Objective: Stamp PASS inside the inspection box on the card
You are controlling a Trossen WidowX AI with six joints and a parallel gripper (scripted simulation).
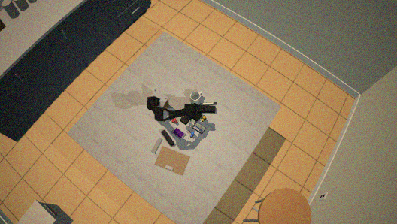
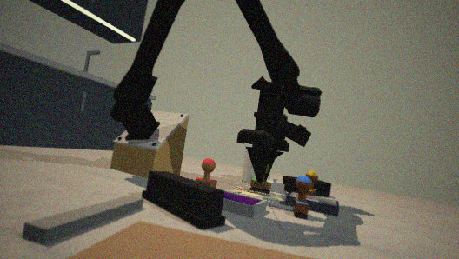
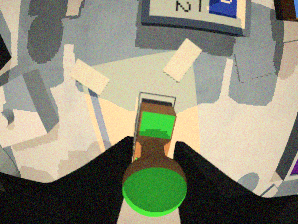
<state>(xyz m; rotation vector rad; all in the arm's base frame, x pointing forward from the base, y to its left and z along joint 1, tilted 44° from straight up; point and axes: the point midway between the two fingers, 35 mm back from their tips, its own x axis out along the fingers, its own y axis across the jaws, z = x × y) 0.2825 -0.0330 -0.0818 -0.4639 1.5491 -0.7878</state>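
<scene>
The green-knobbed stamp lies right at my gripper tip. Also, from my gripper tip: red stamp 9 cm behind, 8 cm to the right, 1 cm below; cream card 3 cm below, 1 cm behind; yellow stamp 10 cm ahead, 5 cm to the left, 1 cm below.
</scene>
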